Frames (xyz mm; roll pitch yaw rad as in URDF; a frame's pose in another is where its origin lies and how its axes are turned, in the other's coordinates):
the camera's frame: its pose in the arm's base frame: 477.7 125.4 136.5 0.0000 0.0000 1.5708
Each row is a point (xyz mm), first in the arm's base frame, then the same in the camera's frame.
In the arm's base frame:
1: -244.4 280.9 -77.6
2: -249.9 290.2 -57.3
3: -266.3 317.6 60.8
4: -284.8 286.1 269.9
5: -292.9 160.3 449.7
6: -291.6 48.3 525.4
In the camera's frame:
1: 155.5 722.1 -214.1
2: 164.8 727.6 -193.8
3: 192.2 744.0 -75.7
4: 160.7 762.5 133.4
5: 34.9 770.6 313.2
6: -77.1 769.3 388.9

